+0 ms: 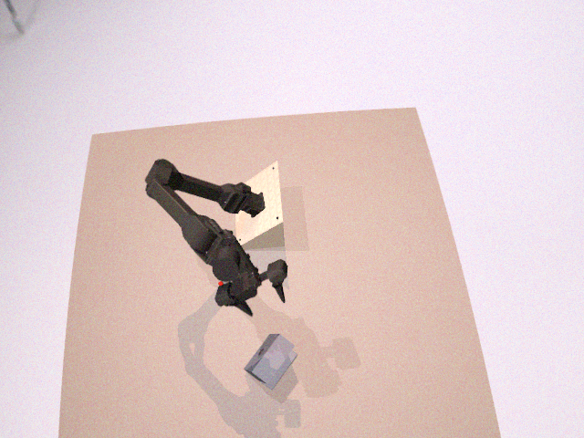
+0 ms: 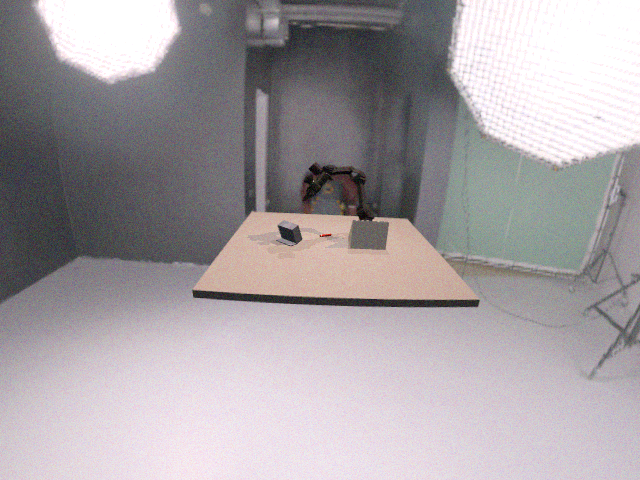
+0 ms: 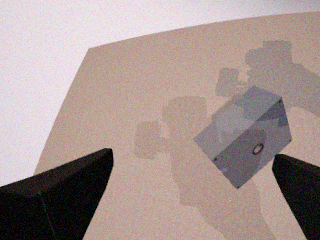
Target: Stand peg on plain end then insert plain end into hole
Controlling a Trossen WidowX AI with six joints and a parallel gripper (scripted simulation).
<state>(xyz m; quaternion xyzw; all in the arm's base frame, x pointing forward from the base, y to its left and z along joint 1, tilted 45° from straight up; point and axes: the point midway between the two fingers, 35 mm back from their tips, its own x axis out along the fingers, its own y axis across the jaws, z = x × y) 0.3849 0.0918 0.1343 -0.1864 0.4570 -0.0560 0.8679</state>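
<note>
My gripper tip is 270 mm above the red peg, 140 mm past it and 120 mm to the left of it. Round my gripper tip: grey sloped panel 210 mm below, 80 mm ahead, 20 mm to the right.
</note>
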